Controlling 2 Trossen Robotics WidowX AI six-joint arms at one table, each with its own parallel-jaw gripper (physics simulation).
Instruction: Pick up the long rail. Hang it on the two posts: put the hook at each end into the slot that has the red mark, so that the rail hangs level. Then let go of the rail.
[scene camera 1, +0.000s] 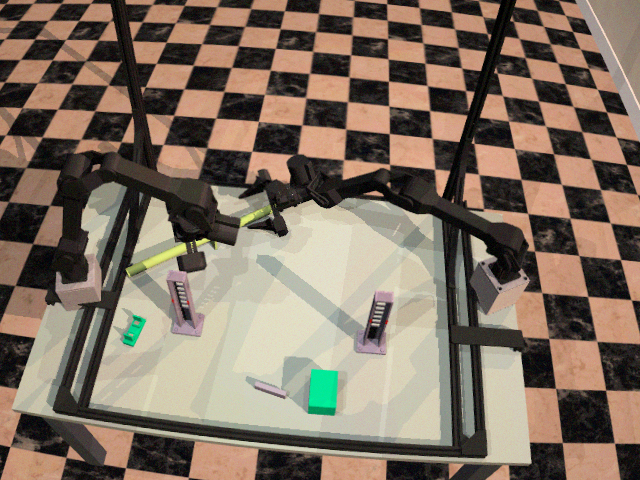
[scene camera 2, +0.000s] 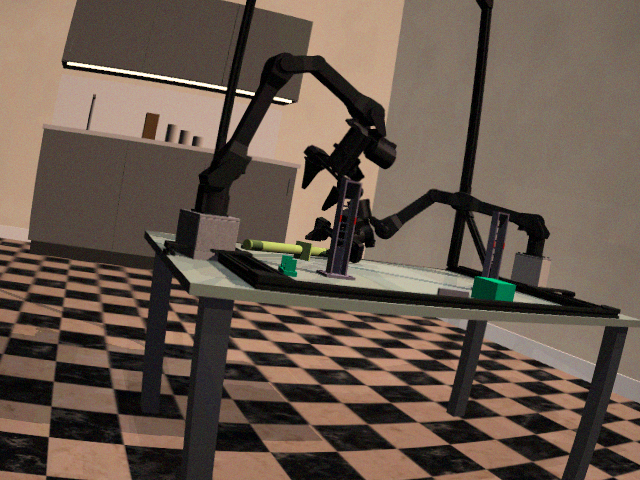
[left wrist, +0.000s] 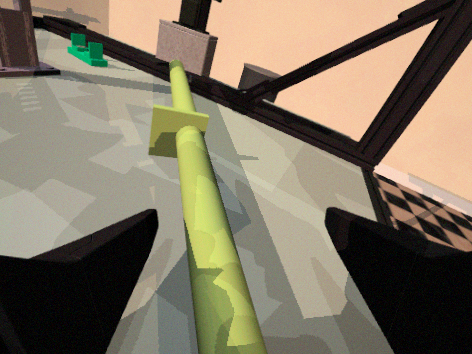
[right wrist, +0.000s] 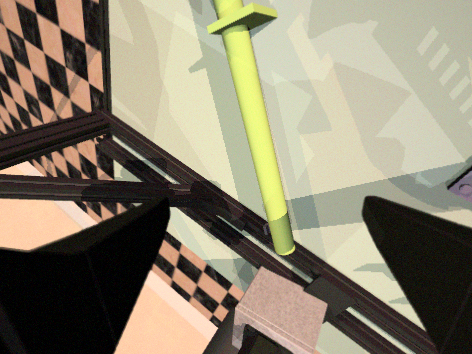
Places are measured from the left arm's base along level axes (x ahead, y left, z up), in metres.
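Where they show: left gripper, fingertip midpoint: (scene camera 1: 243, 212) (scene camera 2: 315, 244) (left wrist: 242, 216); right gripper, fingertip midpoint: (scene camera 2: 312, 199) (right wrist: 264, 205); left arm's base, origin of the base link: (scene camera 1: 504, 271) (scene camera 2: 533, 255); right arm's base, origin of the base link: (scene camera 1: 75, 272) (scene camera 2: 209, 213) (left wrist: 191, 28) (right wrist: 266, 349).
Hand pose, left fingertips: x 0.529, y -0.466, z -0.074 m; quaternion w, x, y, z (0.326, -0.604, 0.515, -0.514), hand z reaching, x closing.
Each offset is from my left fingertips to the top centre of the thing. "spot": to the spot under its first point.
The long yellow-green rail {0.105 m ahead, 0.039 m left, 0.010 m up} (scene camera 1: 165, 256) (scene camera 2: 273, 246) (left wrist: 201, 200) (right wrist: 257, 120) lies slantwise at the back left of the table, with a square plate {spot: 0.098 m ahead, 0.055 m left, 0.004 m down} (left wrist: 167, 125) (right wrist: 250, 18) on it. My left gripper (scene camera 1: 247, 210) (left wrist: 242, 216) is open; the rail runs through the gap in the left wrist view. My right gripper (scene camera 2: 314, 197) (right wrist: 264, 205) is open and empty above the rail's near end. The left post {0.233 m ahead, 0.262 m left, 0.179 m up} (scene camera 1: 175, 276) (scene camera 2: 338, 232) and the right post {spot: 0.166 m back, 0.468 m left, 0.179 m up} (scene camera 1: 384, 295) (scene camera 2: 499, 214) stand upright, apart, with red marks partway up. The rail's far end is hidden by the left arm.
A green bracket {0.367 m ahead, 0.237 m left, 0.002 m down} (scene camera 1: 135, 330) (scene camera 2: 287, 266) (left wrist: 87, 52) lies left of the left post. A green block {0.001 m ahead, 0.554 m left, 0.014 m up} (scene camera 1: 323, 392) (scene camera 2: 492, 289) and a small pink bar {0.107 m ahead, 0.500 m left, 0.017 m down} (scene camera 1: 270, 389) (scene camera 2: 453, 292) lie near the front. A black frame (scene camera 1: 258, 436) borders the table top.
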